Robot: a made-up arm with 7 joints.
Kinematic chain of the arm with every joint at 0, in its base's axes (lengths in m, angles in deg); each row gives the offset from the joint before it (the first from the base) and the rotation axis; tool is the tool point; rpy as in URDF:
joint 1: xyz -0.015 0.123 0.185 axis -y
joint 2: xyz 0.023 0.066 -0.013 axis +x
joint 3: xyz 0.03 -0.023 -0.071 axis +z
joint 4: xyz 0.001 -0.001 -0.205 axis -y
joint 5: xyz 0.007 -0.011 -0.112 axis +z
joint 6: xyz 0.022 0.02 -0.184 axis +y
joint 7: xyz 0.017 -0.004 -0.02 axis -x
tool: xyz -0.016 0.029 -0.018 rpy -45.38 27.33 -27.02
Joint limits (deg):
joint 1: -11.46..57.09
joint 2: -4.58..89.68
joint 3: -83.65..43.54
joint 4: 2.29..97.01
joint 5: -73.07..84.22
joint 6: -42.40..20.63
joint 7: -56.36..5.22
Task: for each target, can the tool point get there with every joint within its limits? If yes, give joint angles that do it. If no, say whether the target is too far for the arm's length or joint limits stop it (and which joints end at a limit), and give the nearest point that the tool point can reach.
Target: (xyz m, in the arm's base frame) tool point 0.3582 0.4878 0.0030
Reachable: yes | joints 2.18 78.40 -22.56 72.49 -7.04 -20.19 -10.57
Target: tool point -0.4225 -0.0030 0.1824
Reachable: no: joint limits stop it (at a limit: joint 1, joint 2, joint 3, joint 4, joint 5, joint 6, joint 7) | nearest point -0.0065 -0.1662 0.0211 | short by 0.475 m
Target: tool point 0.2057 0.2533 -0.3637
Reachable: yes | joints -0.87 12.09 -11.77 23.20 -35.15 -35.16 -42.41
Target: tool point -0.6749 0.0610 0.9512
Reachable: no: too far | nearest point -0.0583 0.3908 0.5183 | short by 0.822 m
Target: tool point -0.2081 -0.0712 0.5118
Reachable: no: joint limits stop it (at a limit: joint 1, joint 2, joint 3, joint 4, joint 6, joint 7) | nearest point -0.0267 0.3589 0.5171 | short by 0.467 m
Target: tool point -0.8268 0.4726 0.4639
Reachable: no: too far | nearest point -0.0681 0.4686 0.5198 | short by 0.761 m
